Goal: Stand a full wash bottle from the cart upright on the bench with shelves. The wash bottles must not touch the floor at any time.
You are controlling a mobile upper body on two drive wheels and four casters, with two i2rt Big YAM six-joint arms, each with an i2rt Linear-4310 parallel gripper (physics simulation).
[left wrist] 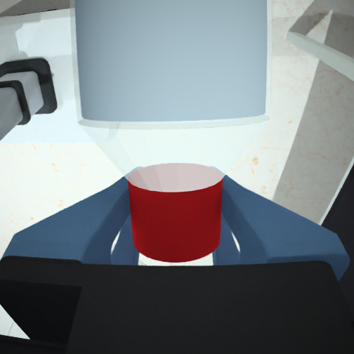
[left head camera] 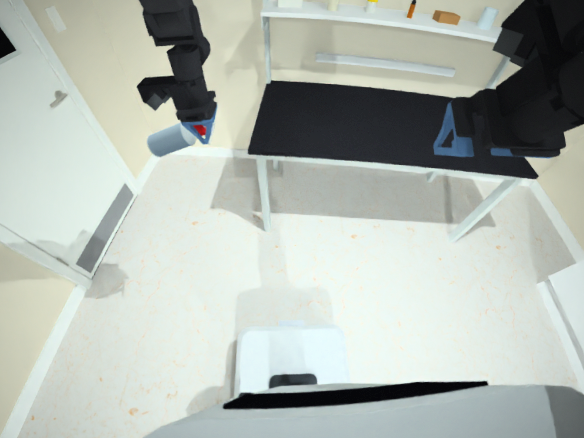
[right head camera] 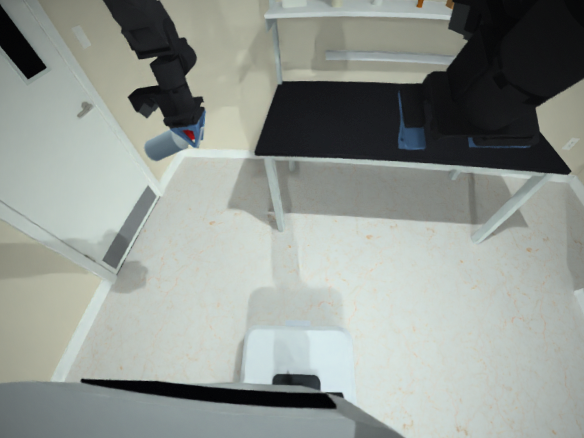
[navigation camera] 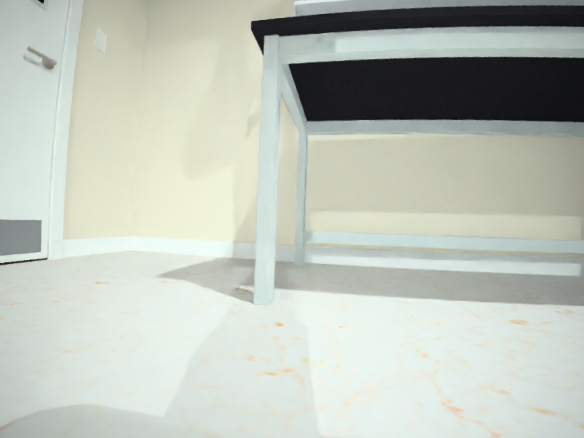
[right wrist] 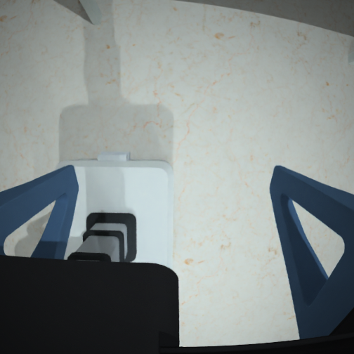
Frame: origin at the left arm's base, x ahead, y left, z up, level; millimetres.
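Seen in the pictures: left gripper, between the fingertips: [left head camera: 207, 140] [right head camera: 198, 143]; right gripper, between the fingertips: [left head camera: 463, 150] [right head camera: 435, 142].
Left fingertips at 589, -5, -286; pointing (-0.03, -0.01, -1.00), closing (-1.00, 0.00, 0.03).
A point is followed by its place in that frame, as x, y, z.
A wash bottle [left head camera: 169, 141] {561, 75, -265} [right head camera: 162, 146] {561, 77, -265} [left wrist: 172, 60] with a blue-grey filled body and a red cap [left wrist: 176, 225] is held in the air off the left end of the bench. It is strongly tilted, base toward the lower left of the head views. My left gripper [left head camera: 200, 131] {589, -5, -286} [right head camera: 190, 135] [left wrist: 175, 177] is shut on the red cap. The bench [left head camera: 345, 120] {1263, -542, -648} [right head camera: 340, 120] {1241, -461, -648} has a black top. My right gripper [left head camera: 485, 150] [right head camera: 450, 145] {360, -452, -128} [right wrist: 173, 176] is open and empty, seen over the bench's right part in the head views. The cart does not show clearly.
A shelf [left head camera: 320, 17] {1426, -371, -202} [right head camera: 360, 16] above the bench holds several small items, among them a brown box [left head camera: 446, 17] {1500, -1025, -164}. A door [left head camera: 45, 150] {1069, 1079, -646} [right head camera: 65, 165] {994, 1088, -644} is at the left. The bench's near-left leg [navigation camera: 267, 175] {1023, -88, -1067} stands ahead. The white robot base [left head camera: 320, 355] {179, -356, -1150} is below.
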